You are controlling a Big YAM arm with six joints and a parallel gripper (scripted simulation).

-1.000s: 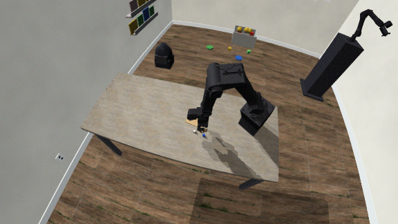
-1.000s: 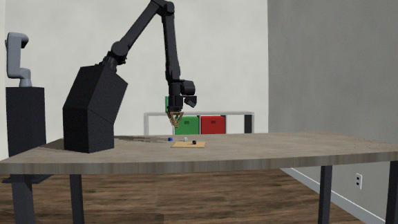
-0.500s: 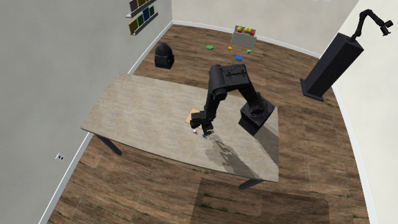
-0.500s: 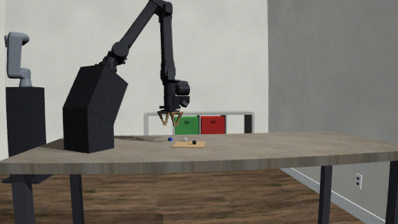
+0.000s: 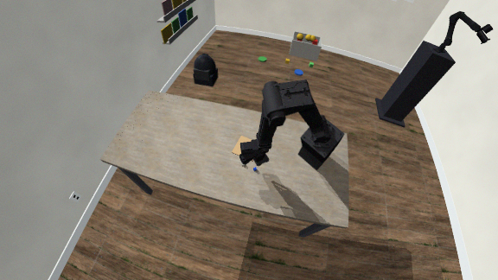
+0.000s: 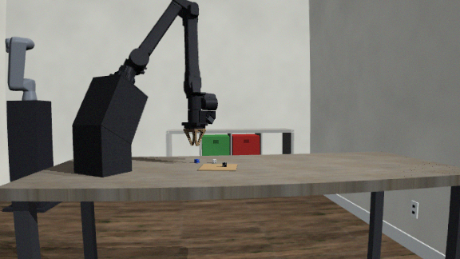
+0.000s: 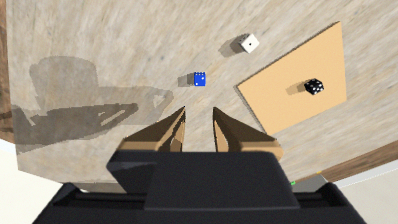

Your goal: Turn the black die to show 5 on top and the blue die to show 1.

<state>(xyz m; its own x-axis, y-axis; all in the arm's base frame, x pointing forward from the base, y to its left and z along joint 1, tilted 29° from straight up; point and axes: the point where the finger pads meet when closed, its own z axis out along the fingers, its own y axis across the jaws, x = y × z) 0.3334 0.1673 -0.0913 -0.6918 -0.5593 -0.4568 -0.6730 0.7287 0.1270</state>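
The blue die lies 10 mm ahead of my hand, 10 mm to the left of it and 80 mm below it. From my hand the other things lie so: black die 120 mm ahead, 120 mm to the right, 70 mm below; white die 80 mm ahead, 80 mm below; tan mat 100 mm ahead, 120 mm to the right, 80 mm below.
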